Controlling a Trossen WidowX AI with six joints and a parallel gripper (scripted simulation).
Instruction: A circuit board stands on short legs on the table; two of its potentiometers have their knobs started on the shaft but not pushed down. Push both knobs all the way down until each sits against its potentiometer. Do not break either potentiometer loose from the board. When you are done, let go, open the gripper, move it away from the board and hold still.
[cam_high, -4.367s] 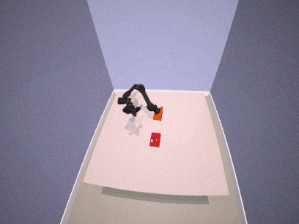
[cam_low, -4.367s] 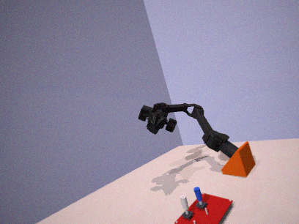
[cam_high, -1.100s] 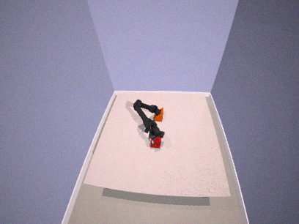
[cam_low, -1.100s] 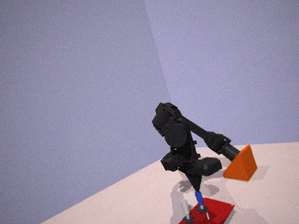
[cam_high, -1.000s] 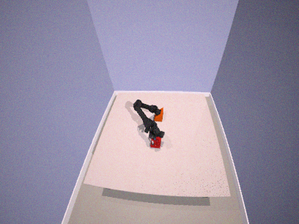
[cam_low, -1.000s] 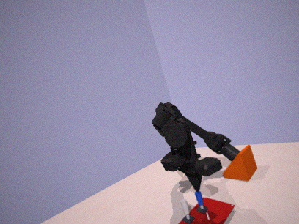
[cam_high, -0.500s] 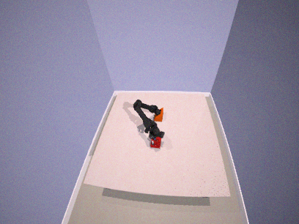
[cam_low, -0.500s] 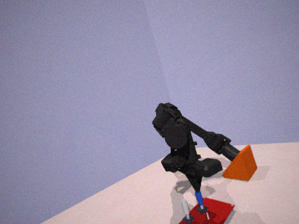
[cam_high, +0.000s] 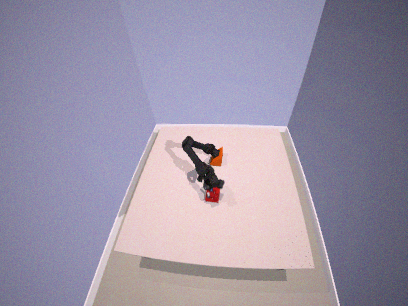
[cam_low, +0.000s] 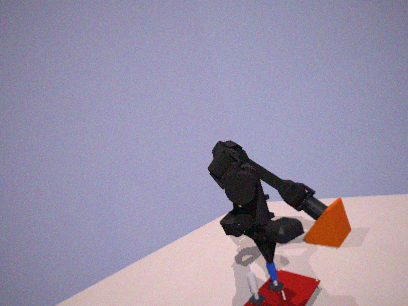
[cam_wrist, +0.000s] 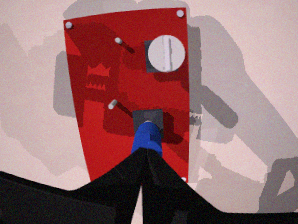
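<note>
Now: gripper tip 1 cm above the blue knob. From my gripper tip the other things lie so: white knob 6 cm ahead, 1 cm to the right, 1 cm below.
</note>
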